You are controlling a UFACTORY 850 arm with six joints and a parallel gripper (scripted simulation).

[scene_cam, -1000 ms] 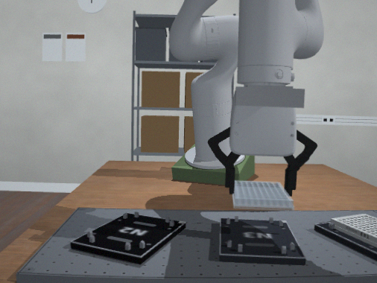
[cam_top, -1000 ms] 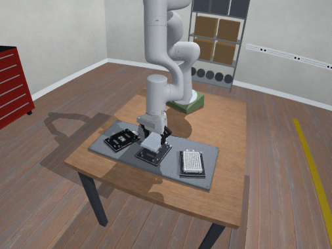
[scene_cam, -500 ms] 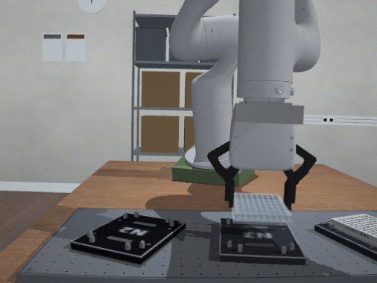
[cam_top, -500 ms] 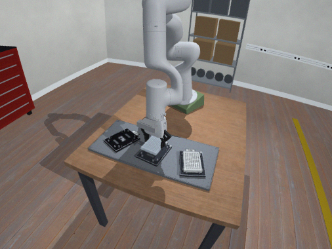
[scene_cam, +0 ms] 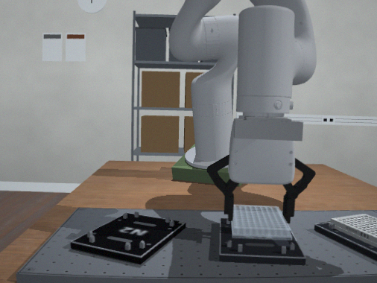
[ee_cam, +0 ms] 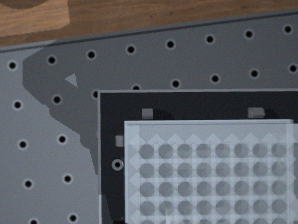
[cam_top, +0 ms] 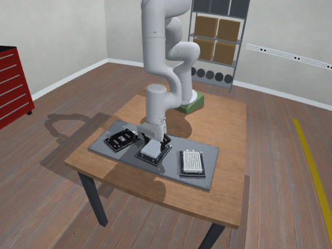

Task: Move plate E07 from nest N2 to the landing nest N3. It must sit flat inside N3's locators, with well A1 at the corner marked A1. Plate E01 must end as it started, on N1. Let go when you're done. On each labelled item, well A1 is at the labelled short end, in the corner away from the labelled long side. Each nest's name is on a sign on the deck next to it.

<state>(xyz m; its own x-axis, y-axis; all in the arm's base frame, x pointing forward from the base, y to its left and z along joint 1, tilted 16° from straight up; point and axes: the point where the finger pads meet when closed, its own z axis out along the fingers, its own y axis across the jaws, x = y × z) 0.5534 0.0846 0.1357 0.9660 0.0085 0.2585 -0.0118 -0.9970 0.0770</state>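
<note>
My gripper is now 40 mm above the landing nest N3. Also, from my hand: clear well plate: 10 mm below; then white well plate: 20 mm behind, 200 mm to the left, 30 mm below; then A1 corner mark: 50 mm behind, 130 mm to the right, 40 mm below.
</note>
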